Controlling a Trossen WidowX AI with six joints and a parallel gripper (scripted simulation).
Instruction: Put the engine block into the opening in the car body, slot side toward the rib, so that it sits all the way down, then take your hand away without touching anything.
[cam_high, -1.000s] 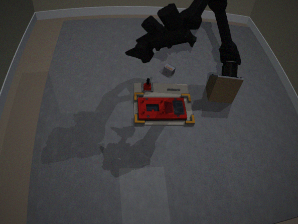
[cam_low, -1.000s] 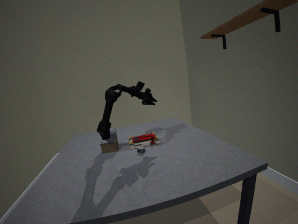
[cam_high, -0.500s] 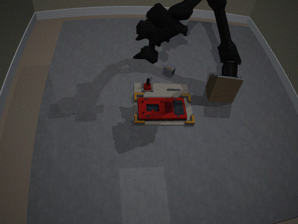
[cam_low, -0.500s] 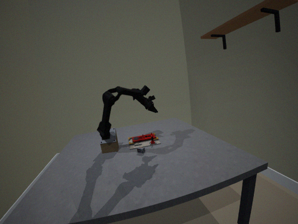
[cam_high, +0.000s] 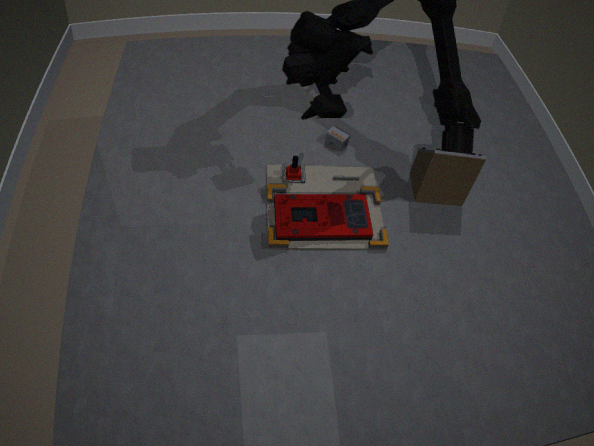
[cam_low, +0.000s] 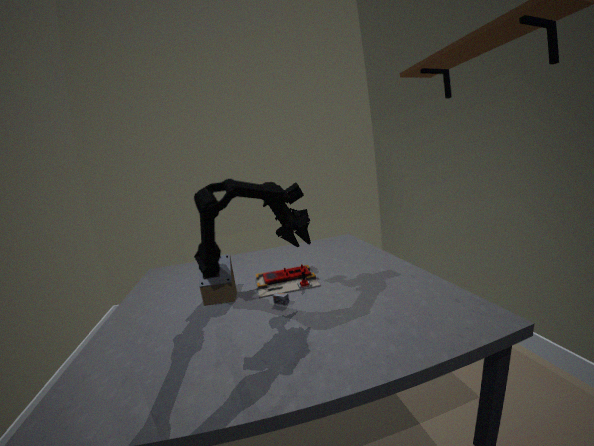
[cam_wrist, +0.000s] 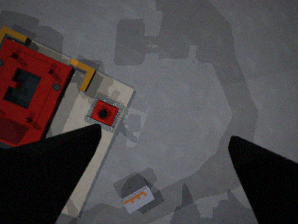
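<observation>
Right now the engine block is 120 mm behind my gripper tip, 60 mm to the right of it and 170 mm below it.
</observation>
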